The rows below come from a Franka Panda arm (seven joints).
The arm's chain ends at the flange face. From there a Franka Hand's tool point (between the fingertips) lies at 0.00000 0.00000 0.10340 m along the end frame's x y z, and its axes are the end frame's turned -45 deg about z.
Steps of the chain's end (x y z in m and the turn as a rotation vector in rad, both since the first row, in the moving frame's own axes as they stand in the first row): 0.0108 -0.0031 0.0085 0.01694 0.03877 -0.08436; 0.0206 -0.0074 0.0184 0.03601 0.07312 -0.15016; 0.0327 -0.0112 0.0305 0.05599 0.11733 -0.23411; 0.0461 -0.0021 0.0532 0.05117 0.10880 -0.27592; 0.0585 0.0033 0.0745 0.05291 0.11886 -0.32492
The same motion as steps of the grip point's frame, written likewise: 0.0140 0.0069 0.0084 -0.01544 0.03939 -0.08436; 0.0279 0.0114 0.0181 -0.02624 0.07717 -0.15016; 0.0441 0.0182 0.0296 -0.04337 0.12256 -0.23411; 0.0462 0.0337 0.0525 -0.04075 0.11312 -0.27592; 0.0521 0.0464 0.0736 -0.04663 0.12146 -0.32492
